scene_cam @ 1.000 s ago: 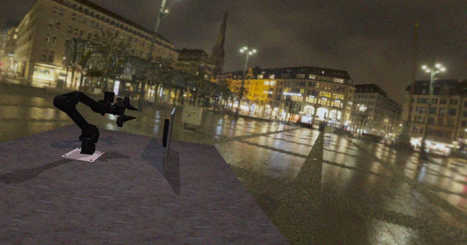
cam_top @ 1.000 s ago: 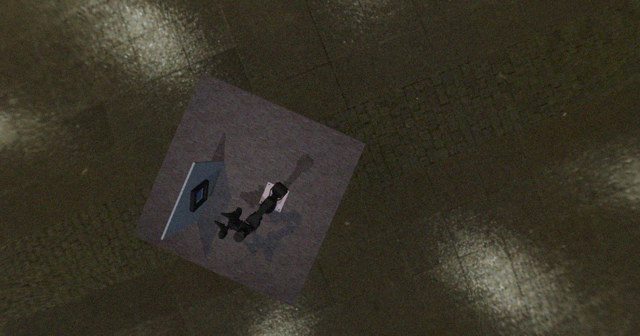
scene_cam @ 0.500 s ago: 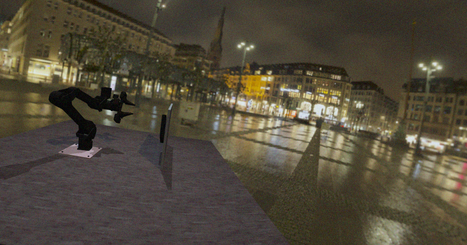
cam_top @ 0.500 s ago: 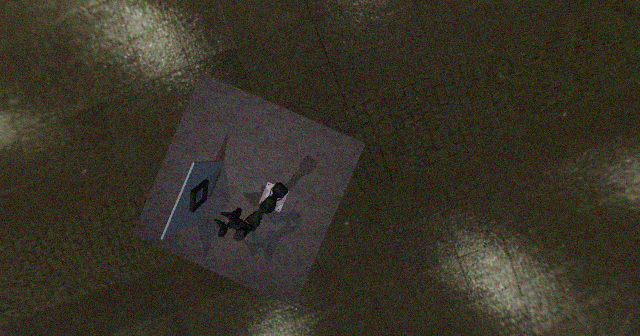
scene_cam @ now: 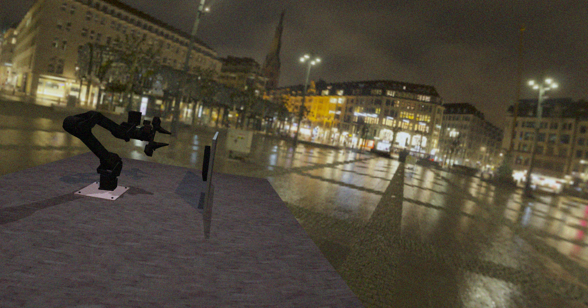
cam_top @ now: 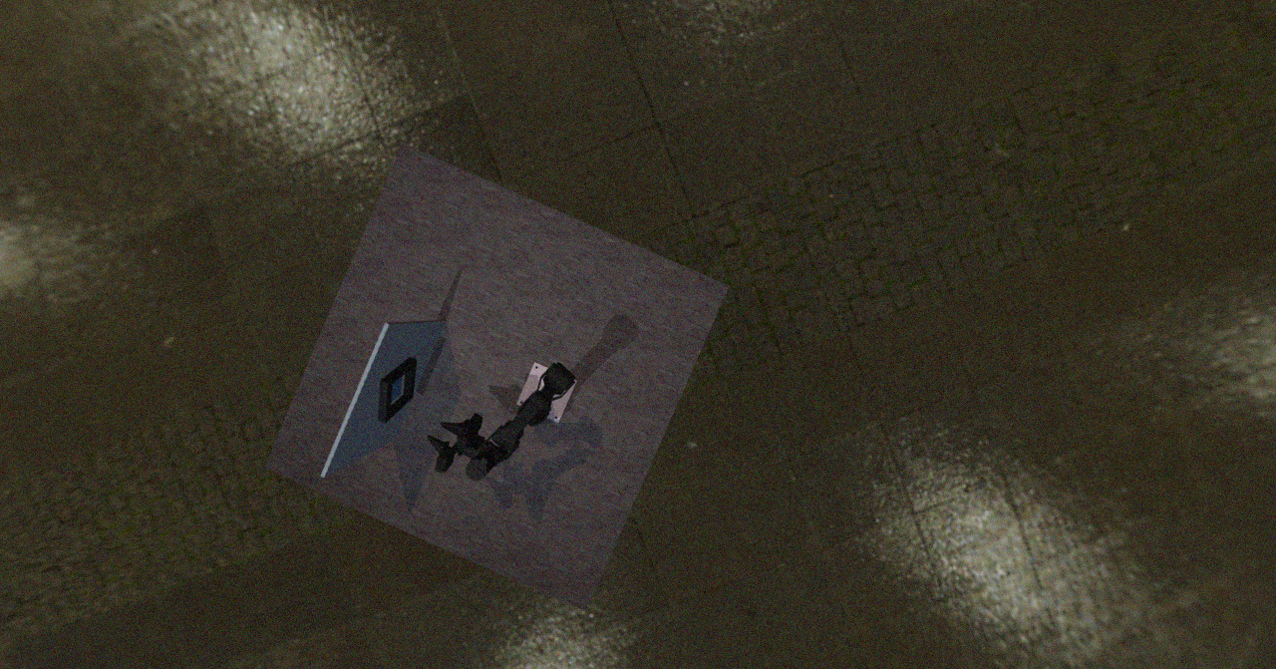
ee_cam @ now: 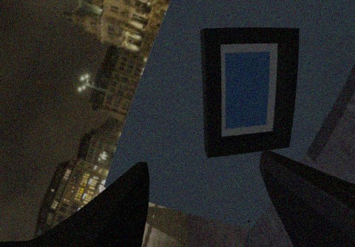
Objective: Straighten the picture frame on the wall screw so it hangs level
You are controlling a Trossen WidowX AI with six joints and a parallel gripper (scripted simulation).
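Right now the picture frame is 190 mm ahead of my gripper tip, 60 mm to the right of it and 90 mm below it. Also, from my gripper tip: wall panel 210 mm ahead, 50 mm to the right, 100 mm below.
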